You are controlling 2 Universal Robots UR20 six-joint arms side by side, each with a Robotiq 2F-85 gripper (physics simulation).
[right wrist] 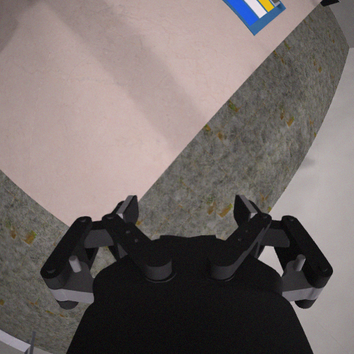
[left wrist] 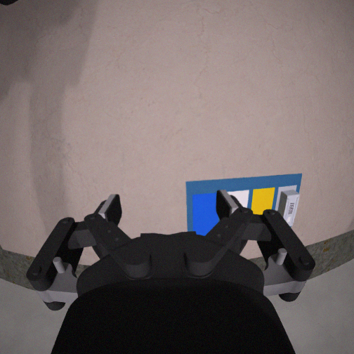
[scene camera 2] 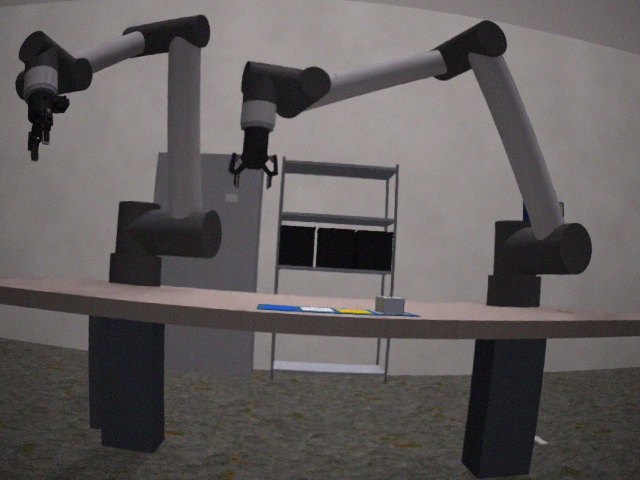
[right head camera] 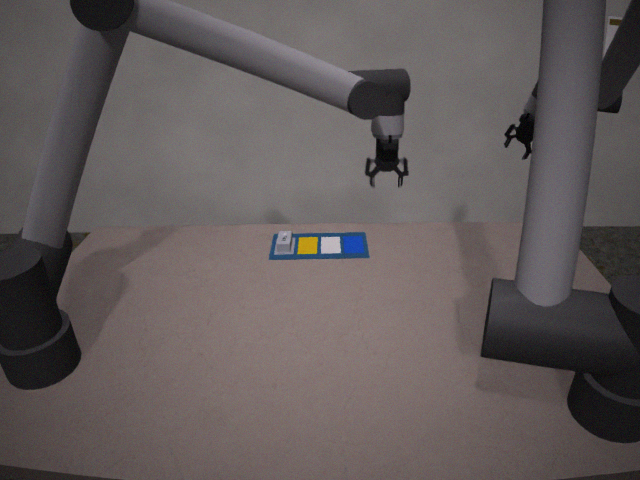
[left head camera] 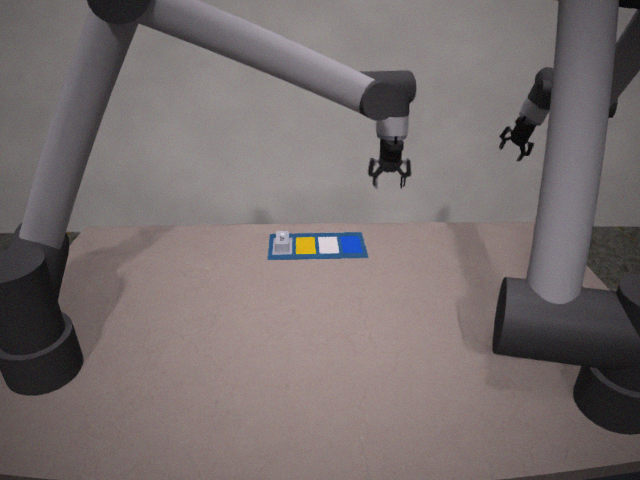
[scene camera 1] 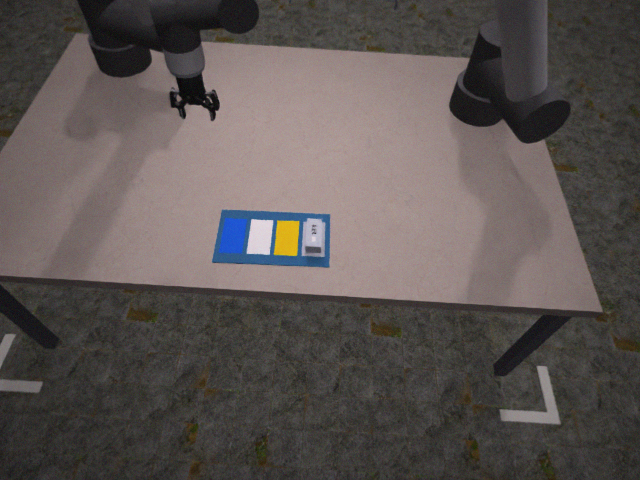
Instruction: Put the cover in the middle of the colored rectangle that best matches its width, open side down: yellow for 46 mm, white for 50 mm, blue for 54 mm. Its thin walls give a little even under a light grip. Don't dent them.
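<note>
The cover (left head camera: 281, 243) (right head camera: 283, 242) (scene camera 1: 313, 236) (scene camera 2: 389, 305) (left wrist: 289, 206) is a light grey box with dark print on top. It stands on a pale pad at one end of the blue board (left head camera: 317, 256) (scene camera 1: 271, 261) (left wrist: 240, 182); its underside is hidden. Beside it lie the yellow (left head camera: 305, 245) (scene camera 1: 286, 238), white (left head camera: 328, 244) (scene camera 1: 260, 237) and blue (left head camera: 351, 244) (scene camera 1: 233, 236) rectangles, all bare. My left gripper (left head camera: 388, 181) (scene camera 1: 197, 116) (scene camera 2: 252, 181) (left wrist: 167, 202) is open and empty, high above the table. My right gripper (left head camera: 511, 152) (scene camera 2: 40, 149) (right wrist: 186, 205) is open and empty, high up and farther off.
The board lies near the table's (left head camera: 310, 361) (scene camera 1: 361, 155) (scene camera 2: 206, 307) edge that is far in the head views. The two arm bases (left head camera: 38, 361) (scene camera 1: 121, 59) stand toward the opposite side. A shelf rack (scene camera 2: 336, 169) stands behind the table in scene camera 2.
</note>
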